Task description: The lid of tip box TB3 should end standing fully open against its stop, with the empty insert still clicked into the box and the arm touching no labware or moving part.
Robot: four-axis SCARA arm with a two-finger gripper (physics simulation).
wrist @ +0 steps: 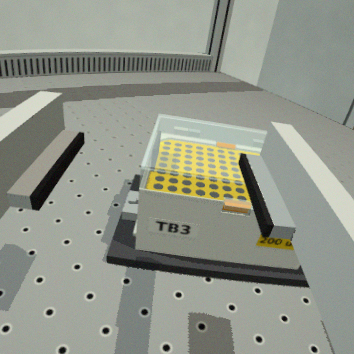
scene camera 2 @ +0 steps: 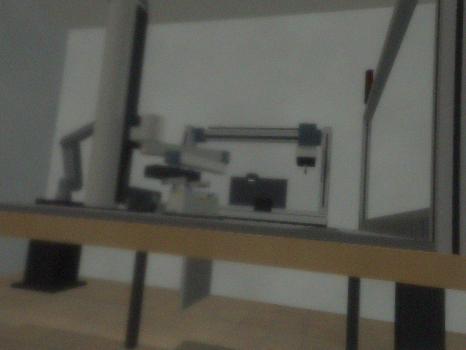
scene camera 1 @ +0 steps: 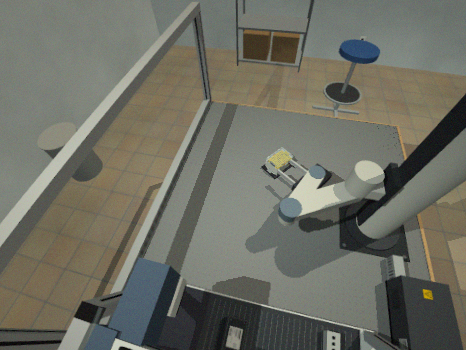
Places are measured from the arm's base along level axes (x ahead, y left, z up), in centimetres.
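Where they show: gripper, between the fingertips: (wrist: 164, 128) (scene camera 2: 197, 182) (scene camera 1: 284, 165); arm's base, origin of its link: (scene camera 1: 370, 225).
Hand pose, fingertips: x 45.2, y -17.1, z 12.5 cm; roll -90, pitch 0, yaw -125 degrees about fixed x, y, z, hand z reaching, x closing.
Each offset is from my fingertips to the centre of the thing. "spot": to the spot under its first point.
Tip box TB3 {dy -7.9, dx +2.5, dz -7.3 cm} (scene camera 1: 280, 159) (scene camera 2: 194, 202) (wrist: 200, 222) stands upright on a dark base {spot: dy -1.8, dx +0.6, dz -10.5 cm} (wrist: 165, 265). Its clear lid {spot: dy -9.0, dx +6.4, dz -3.5 cm} (wrist: 212, 123) lies over the top and looks closed; its right part is hidden behind a finger. The yellow insert {dy -7.9, dx +2.5, dz -4.7 cm} (wrist: 186, 181) with dark holes sits inside, with no tips visible. An orange latch {spot: dy -4.6, dx -1.3, dz -4.8 cm} (wrist: 236, 206) shows on the front wall. My gripper (scene camera 1: 284, 166) (wrist: 164, 128) is shut to its narrowest stance, its fingers still far apart, with nothing held. In the wrist view the right finger overlaps the box's right front; whether it touches cannot be told.
The arm's column (scene camera 1: 417, 175) (scene camera 2: 107, 105) stands beside the box. A gantry (scene camera 2: 250, 132) and a dark grey cabinet {spot: dy +52.9, dx -54.4, dz +0.3 cm} (scene camera 1: 422, 310) stand elsewhere on the table. A frame rail (scene camera 1: 172, 165) runs along one table edge. A blue stool (scene camera 1: 359, 51) stands on the floor.
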